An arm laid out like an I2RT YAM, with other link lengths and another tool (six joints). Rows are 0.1 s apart.
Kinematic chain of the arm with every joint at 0, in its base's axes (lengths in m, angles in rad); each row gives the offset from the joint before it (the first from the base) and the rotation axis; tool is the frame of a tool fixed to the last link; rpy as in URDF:
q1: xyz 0 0 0.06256 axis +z
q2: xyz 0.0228 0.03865 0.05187 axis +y
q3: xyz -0.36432 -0.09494 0 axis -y
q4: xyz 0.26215 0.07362 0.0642 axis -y
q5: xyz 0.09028 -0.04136 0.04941 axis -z
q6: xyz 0.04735 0 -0.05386 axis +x
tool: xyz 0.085 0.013 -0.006 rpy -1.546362 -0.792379 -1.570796
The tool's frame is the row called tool.
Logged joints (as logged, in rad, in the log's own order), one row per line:
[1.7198, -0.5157, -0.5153, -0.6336, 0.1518, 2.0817]
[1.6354, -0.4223, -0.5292, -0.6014, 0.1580, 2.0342]
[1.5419, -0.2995, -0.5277, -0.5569, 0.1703, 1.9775]
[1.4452, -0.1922, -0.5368, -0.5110, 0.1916, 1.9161]
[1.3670, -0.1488, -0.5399, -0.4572, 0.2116, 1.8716]
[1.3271, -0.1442, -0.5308, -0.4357, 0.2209, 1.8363]
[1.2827, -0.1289, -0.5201, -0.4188, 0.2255, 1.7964]
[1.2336, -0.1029, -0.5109, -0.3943, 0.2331, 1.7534]
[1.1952, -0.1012, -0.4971, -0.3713, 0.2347, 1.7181]
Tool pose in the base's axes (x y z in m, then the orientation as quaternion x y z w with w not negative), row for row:
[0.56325, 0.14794, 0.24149, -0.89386, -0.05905, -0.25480, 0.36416]
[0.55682, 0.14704, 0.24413, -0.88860, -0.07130, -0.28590, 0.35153]
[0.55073, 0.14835, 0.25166, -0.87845, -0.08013, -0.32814, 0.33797]
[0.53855, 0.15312, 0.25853, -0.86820, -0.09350, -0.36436, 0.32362]
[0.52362, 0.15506, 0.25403, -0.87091, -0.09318, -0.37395, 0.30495]
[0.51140, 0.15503, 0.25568, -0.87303, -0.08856, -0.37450, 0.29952]
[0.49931, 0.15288, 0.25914, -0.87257, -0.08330, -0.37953, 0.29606]
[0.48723, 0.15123, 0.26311, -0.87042, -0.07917, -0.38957, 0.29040]
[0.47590, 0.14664, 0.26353, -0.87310, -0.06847, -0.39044, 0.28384]
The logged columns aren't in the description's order. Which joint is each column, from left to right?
Columns, left to right: q3, q4, q6, q5, q1, q2.
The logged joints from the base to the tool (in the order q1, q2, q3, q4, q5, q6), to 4 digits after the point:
[0.1518, 2.0817, 1.7198, -0.5157, -0.6336, -0.5153]
[0.1580, 2.0342, 1.6354, -0.4223, -0.6014, -0.5292]
[0.1703, 1.9775, 1.5419, -0.2995, -0.5569, -0.5277]
[0.1916, 1.9161, 1.4452, -0.1922, -0.5110, -0.5368]
[0.2116, 1.8716, 1.3670, -0.1488, -0.4572, -0.5399]
[0.2209, 1.8363, 1.3271, -0.1442, -0.4357, -0.5308]
[0.2255, 1.7964, 1.2827, -0.1289, -0.4188, -0.5201]
[0.2331, 1.7534, 1.2336, -0.1029, -0.3943, -0.5109]
[0.2347, 1.7181, 1.1952, -0.1012, -0.3713, -0.4971]

